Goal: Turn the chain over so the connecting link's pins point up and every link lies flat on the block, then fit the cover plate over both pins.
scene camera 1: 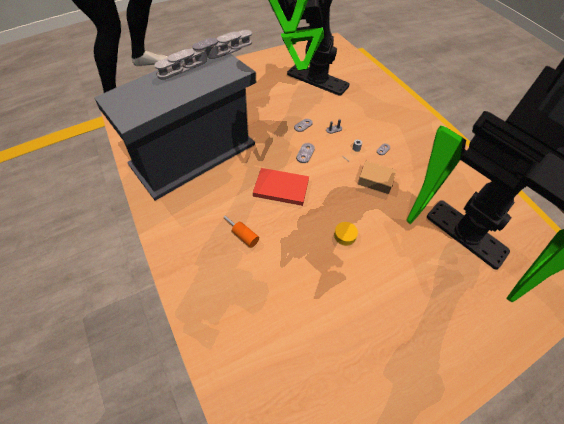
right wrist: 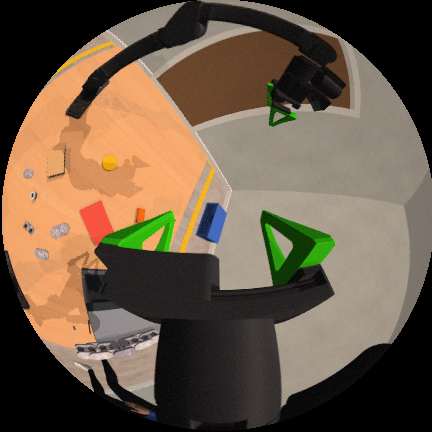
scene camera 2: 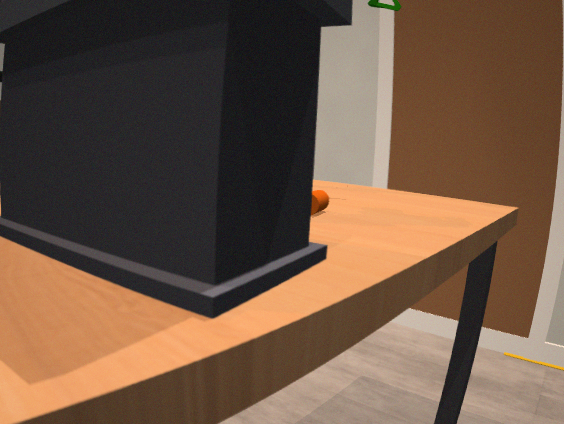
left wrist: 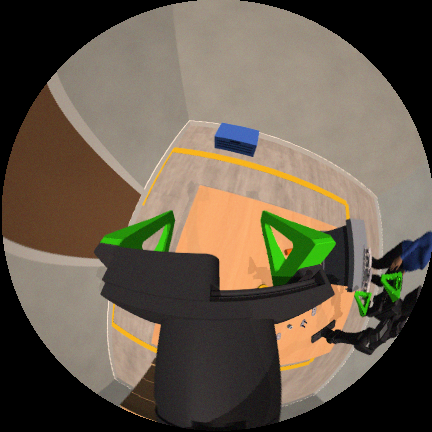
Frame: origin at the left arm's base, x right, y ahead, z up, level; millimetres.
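Seen in the pictures: left gripper, fingertip midpoint: [scene camera 1: 457, 260] [right wrist: 269, 114] [scene camera 2: 396, 1] [left wrist: 217, 214]; right gripper, fingertip midpoint: [scene camera 1: 296, 52] [right wrist: 217, 214] [left wrist: 366, 286]; left arm's base at its link origin: [scene camera 1: 467, 234] [right wrist: 87, 94]; right arm's base at its link origin: [scene camera 1: 317, 80] [left wrist: 323, 330].
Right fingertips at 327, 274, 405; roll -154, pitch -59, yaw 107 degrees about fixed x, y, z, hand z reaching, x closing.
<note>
Offsets run from my right fingertips to a thing's top centre, as dx, dy, dz. "*": to the spot under its first point. Level surfaces: height alone.
The grey chain {* +324, -53, -148} [scene camera 1: 205, 48] [right wrist: 117, 348] lies in a slightly bent line along the top of the dark block {+307, +44, -185} [scene camera 1: 187, 145] [scene camera 2: 125, 150] [right wrist: 120, 322]; its middle link is darker. I cannot tell which way its connecting pins point. A small two-pin link {+119, -305, -374} [scene camera 1: 334, 128] stands pins up on the table. Loose two-hole plates {+188, -252, -401} [scene camera 1: 303, 125] {+108, -177, -400} [scene camera 1: 305, 152] {-23, -346, -402} [scene camera 1: 383, 149] lie flat near it; I cannot tell which is the cover plate. My left gripper [scene camera 1: 460, 260] [left wrist: 217, 214] is open and empty, high over the picture's right side. My right gripper [scene camera 1: 295, 33] [right wrist: 217, 214] is open and empty, right of the chain.
A small roller {+29, -292, -381} [scene camera 1: 357, 145], a red block {+66, -49, -390} [scene camera 1: 281, 186], a tan block {-76, -239, -375} [scene camera 1: 376, 176], a yellow disc {-127, -59, -386} [scene camera 1: 346, 233] and an orange-handled tool {+38, +107, -375} [scene camera 1: 245, 234] lie on the table {dz -405} [scene camera 1: 280, 350]. A person's dark legs [scene camera 1: 106, 45] stand behind the dark block.
</note>
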